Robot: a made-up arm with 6 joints.
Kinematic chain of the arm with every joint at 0, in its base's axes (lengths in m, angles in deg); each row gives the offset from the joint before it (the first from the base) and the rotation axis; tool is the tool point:
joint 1: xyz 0 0 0.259 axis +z
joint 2: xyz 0 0 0 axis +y
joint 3: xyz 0 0 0.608 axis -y
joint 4: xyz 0 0 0 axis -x
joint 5: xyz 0.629 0 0 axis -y
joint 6: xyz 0 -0.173 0 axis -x
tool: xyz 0 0 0
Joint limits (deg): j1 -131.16..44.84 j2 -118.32..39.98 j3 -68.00..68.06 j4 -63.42..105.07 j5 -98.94..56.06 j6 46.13..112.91
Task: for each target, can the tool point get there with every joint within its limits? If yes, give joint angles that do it. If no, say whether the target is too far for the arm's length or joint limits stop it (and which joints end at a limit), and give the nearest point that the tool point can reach.
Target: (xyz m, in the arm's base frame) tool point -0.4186 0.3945 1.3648
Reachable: yes | joints -43.76 -36.29 57.61 88.48 -48.94 97.50
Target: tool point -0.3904 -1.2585 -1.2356
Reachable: no: too far | nearest point -0.7523 -0.8651 -0.2502 | short by 1.121 m
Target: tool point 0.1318 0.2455 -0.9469
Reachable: no: joint limits stop it (at a limit: joint 1, joint 2, joint 3) | nearest point 0.2293 0.2767 0.0743 | short by 1.026 m
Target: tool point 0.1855 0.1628 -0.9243
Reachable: no: joint limits stop it (at a limit: joint 2, joint 3) | nearest point 0.2714 0.2382 0.0732 | short by 1.004 m
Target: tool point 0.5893 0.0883 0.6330
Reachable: yes | joints 16.19 -1.25 -36.15 62.63 -4.82 98.14
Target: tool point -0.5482 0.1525 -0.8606
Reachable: no: joint limits stop it (at a limit: joint 2, joint 3) | nearest point -1.0994 0.3058 -0.2713 | short by 0.821 m
